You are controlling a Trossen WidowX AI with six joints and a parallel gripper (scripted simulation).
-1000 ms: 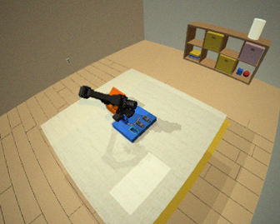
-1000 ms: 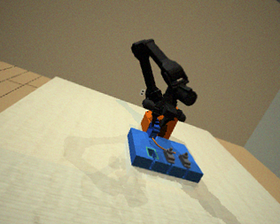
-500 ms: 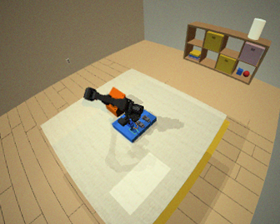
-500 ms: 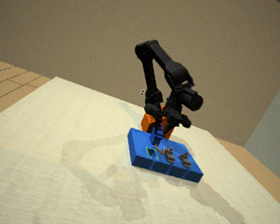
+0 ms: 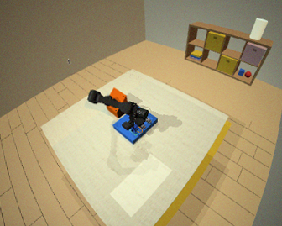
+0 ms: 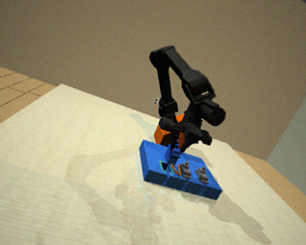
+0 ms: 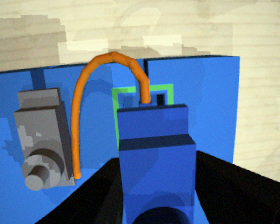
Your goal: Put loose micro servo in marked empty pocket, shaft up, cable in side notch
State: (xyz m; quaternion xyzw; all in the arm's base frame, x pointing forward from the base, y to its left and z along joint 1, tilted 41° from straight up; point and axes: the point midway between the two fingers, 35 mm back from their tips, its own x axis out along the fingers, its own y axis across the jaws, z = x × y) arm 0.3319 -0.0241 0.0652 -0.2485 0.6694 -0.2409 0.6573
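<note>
The blue deck is 12 cm behind my gripper tip, 10 cm below it and 7 cm to the left of it.
</note>
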